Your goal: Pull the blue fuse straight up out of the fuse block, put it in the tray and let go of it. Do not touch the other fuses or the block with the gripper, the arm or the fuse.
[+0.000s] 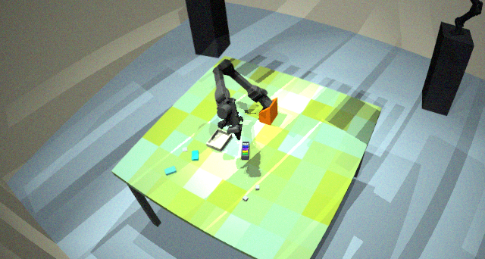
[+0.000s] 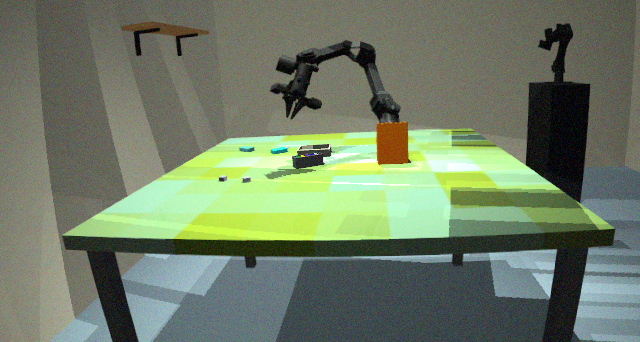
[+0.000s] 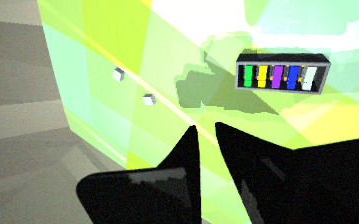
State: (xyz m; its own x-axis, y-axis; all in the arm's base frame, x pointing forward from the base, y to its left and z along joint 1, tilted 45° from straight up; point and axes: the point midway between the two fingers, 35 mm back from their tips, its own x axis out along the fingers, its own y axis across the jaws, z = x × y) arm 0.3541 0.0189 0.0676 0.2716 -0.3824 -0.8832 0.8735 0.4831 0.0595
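Right now my gripper tip is 80 mm past the white tray, 190 mm to the left of it and 180 mm above it.
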